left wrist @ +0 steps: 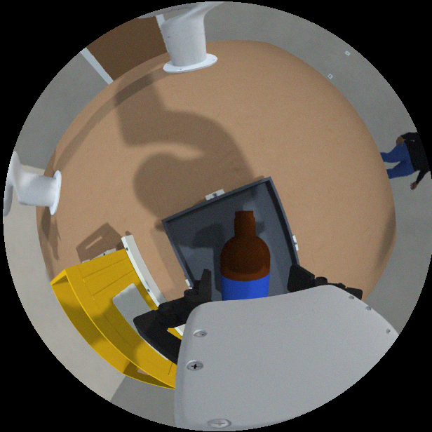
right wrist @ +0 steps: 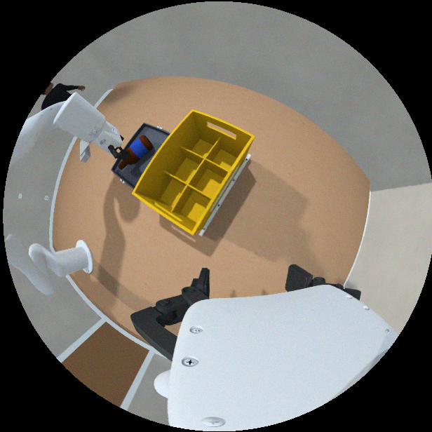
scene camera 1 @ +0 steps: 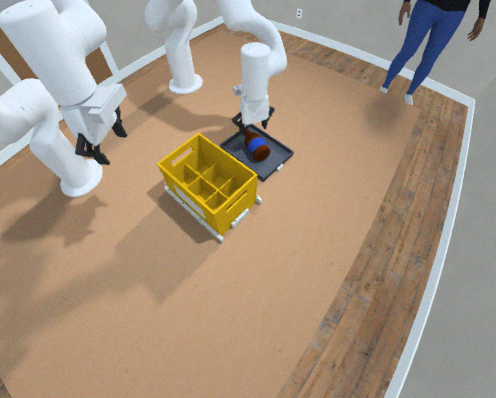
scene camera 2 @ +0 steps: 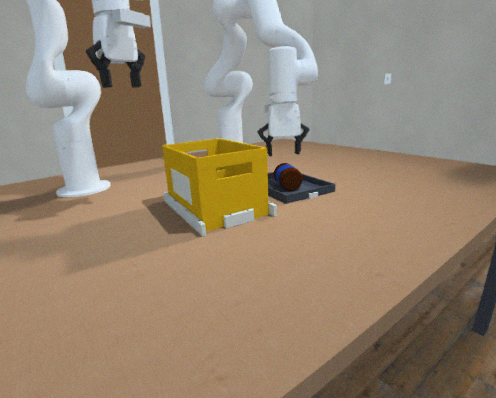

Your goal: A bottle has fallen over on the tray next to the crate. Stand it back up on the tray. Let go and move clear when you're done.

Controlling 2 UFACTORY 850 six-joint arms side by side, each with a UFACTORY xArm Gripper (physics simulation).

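Observation:
The brown bottle with a blue label (scene camera 1: 257, 146) (scene camera 2: 289, 177) (left wrist: 245, 260) (right wrist: 139, 148) lies on its side on the dark tray (scene camera 1: 277, 161) (scene camera 2: 325, 189) (left wrist: 276, 200) (right wrist: 156, 135). In the left wrist view its neck points up the picture and its base is hidden behind the gripper housing. My left gripper (scene camera 1: 254, 127) (scene camera 2: 284, 152) (left wrist: 252, 280) (right wrist: 123, 148) is open, pointing down a little above the bottle, near its neck end in scene camera 1. Its fingers appear on either side of the bottle in the left wrist view. My right gripper (scene camera 1: 113, 147) (scene camera 2: 121, 85) (right wrist: 250, 280) is open and empty, high and away from the tray.
The yellow crate (scene camera 1: 225, 220) (scene camera 2: 235, 195) (left wrist: 100, 270) (right wrist: 165, 150), with empty compartments, stands close beside the tray, to its left in both scene views. White blocks (scene camera 1: 240, 218) (scene camera 2: 239, 218) sit along the crate's base. A person (scene camera 1: 430, 35) stands beyond the table.

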